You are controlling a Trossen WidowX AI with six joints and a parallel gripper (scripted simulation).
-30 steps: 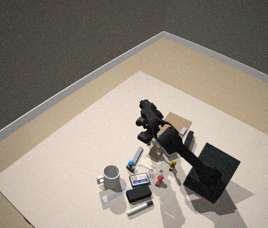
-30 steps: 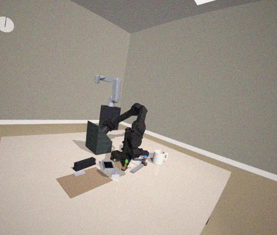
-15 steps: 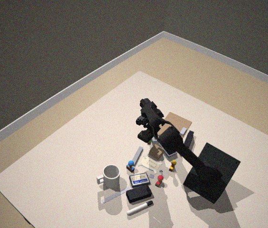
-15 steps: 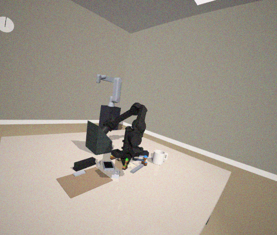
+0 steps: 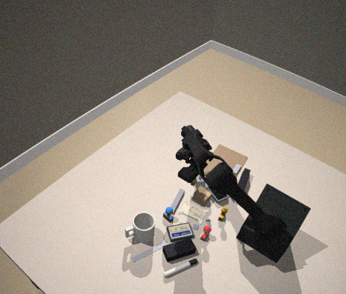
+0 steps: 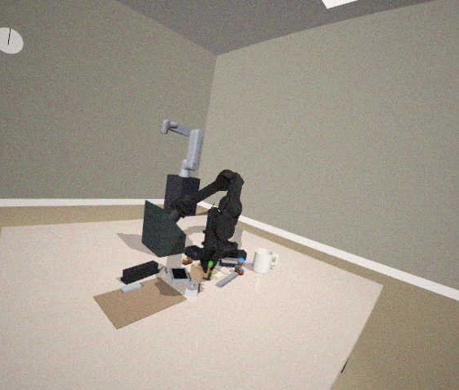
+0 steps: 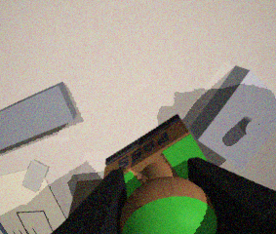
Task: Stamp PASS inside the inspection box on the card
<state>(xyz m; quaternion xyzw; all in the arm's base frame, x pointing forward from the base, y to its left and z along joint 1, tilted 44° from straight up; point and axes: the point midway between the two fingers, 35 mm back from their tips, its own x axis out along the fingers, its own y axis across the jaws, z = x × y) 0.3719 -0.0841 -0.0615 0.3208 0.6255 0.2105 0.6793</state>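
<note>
Now: gripper tip 110 mm past the ink pad, 30 mm to the left of it and 60 mm above it. The rest, counted from my gripper tip: cardboard box (60 mm behind, 30 mm to the left, 40 mm below); green stamp (right at my gripper tip); grey bar (20 mm ahead, 100 mm to the left, 60 mm below).
</note>
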